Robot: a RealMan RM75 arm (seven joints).
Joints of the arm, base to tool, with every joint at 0 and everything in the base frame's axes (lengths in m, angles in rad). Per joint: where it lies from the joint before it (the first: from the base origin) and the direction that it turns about. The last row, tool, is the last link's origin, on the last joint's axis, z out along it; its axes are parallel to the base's.
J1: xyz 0 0 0.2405 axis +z
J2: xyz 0 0 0 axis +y
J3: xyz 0 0 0.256 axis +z
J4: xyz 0 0 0 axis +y
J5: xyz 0 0 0.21 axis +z
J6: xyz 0 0 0 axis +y
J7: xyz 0 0 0.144 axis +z
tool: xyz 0 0 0
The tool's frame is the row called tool.
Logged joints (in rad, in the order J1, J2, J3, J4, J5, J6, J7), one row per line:
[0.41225 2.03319 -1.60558 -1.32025 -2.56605 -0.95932 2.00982]
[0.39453 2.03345 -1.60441 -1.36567 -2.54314 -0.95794 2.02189]
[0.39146 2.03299 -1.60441 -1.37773 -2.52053 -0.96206 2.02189]
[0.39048 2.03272 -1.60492 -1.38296 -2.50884 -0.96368 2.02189]
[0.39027 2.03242 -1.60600 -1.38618 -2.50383 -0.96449 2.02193]
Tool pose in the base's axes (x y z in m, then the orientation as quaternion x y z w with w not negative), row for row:
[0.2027 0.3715 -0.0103 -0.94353 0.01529 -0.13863 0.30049]
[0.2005 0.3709 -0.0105 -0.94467 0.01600 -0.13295 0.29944]
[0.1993 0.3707 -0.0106 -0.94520 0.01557 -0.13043 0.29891]
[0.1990 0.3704 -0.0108 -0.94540 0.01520 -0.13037 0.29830]
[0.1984 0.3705 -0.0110 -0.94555 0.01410 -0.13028 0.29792]
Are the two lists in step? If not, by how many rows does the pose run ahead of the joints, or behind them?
The pose runs 2 rows ahead of the joints: the pose in row i belongs to the joints in row i + 2.
